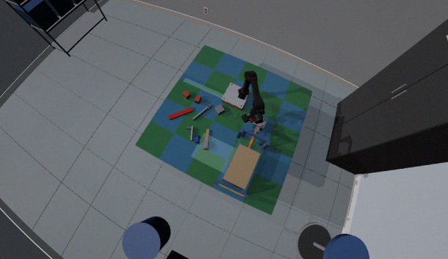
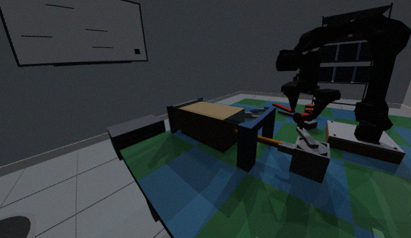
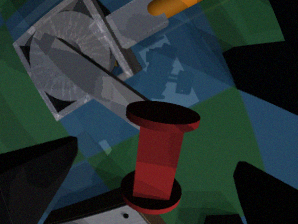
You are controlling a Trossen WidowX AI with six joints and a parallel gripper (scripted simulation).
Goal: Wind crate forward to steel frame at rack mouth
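The red knob lies 30 mm below my gripper tip. Round my gripper tip: grey crank arm (60 mm below, 30 mm to the left, 20 mm behind); blue steel frame (120 mm ahead, 80 mm to the left, 50 mm below); grey winch (130 mm below, 80 mm to the left, 60 mm behind).
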